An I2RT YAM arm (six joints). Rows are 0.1 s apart.
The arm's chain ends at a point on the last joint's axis. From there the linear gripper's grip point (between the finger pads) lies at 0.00 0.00 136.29 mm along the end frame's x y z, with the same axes.
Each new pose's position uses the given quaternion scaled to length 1; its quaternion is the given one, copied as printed.
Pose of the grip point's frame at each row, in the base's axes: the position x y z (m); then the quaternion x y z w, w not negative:
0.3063 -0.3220 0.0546 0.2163 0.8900 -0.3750 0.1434
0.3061 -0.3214 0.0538 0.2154 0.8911 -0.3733 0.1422
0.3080 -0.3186 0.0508 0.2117 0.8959 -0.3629 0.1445
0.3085 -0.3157 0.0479 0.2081 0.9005 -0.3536 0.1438
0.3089 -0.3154 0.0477 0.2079 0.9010 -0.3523 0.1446
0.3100 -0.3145 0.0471 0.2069 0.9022 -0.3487 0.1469
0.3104 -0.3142 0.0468 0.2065 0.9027 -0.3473 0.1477
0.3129 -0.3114 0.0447 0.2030 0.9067 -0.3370 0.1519
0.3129 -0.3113 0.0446 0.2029 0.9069 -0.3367 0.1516
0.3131 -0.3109 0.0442 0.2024 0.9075 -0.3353 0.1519
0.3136 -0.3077 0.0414 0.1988 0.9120 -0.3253 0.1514
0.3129 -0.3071 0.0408 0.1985 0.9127 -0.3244 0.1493
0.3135 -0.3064 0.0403 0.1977 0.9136 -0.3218 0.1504
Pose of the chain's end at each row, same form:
0.2936 -0.2226 0.1470 0.2163 0.8900 -0.3750 0.1434
0.2935 -0.2224 0.1466 0.2154 0.8911 -0.3733 0.1422
0.2937 -0.2216 0.1455 0.2117 0.8959 -0.3629 0.1445
0.2933 -0.2207 0.1445 0.2081 0.9005 -0.3536 0.1438
0.2934 -0.2207 0.1445 0.2079 0.9010 -0.3523 0.1446
0.2935 -0.2205 0.1444 0.2069 0.9022 -0.3487 0.1469
0.2936 -0.2204 0.1443 0.2065 0.9027 -0.3473 0.1477
0.2940 -0.2197 0.1437 0.2030 0.9067 -0.3370 0.1519
0.2940 -0.2197 0.1437 0.2029 0.9069 -0.3367 0.1516
0.2940 -0.2196 0.1436 0.2024 0.9075 -0.3353 0.1519
0.2936 -0.2186 0.1426 0.1988 0.9120 -0.3253 0.1514
0.2933 -0.2183 0.1423 0.1985 0.9127 -0.3244 0.1493
0.2934 -0.2182 0.1422 0.1977 0.9136 -0.3218 0.1504

